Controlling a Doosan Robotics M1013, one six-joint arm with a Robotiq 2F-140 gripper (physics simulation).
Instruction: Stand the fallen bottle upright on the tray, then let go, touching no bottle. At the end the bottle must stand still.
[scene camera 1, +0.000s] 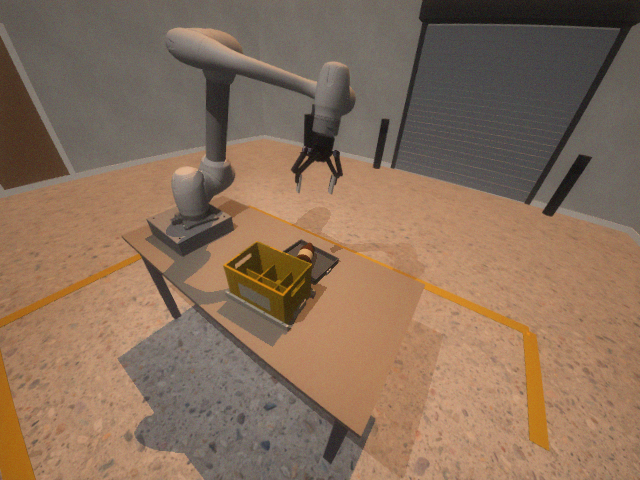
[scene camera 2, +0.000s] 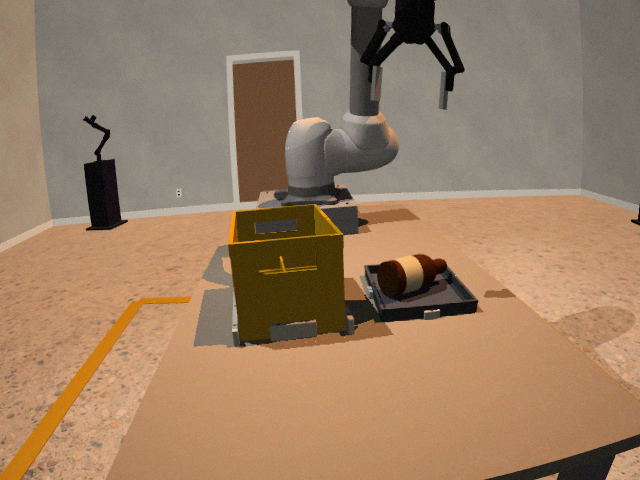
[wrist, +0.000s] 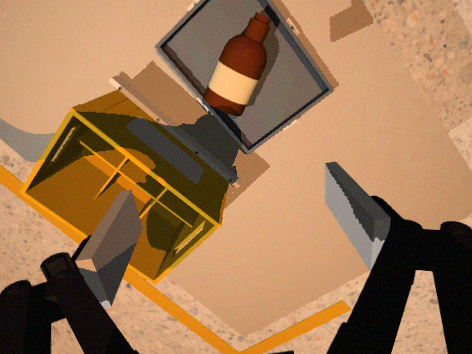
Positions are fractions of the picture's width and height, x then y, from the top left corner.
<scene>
In view: my gripper (scene camera 2: 0.64, 0.22) and a brown bottle (scene camera 2: 0.63, 0.57).
The brown bottle shows as well in the wrist view (wrist: 0.52, 0.17). My gripper also shows in the wrist view (wrist: 0.49, 0.56).
</scene>
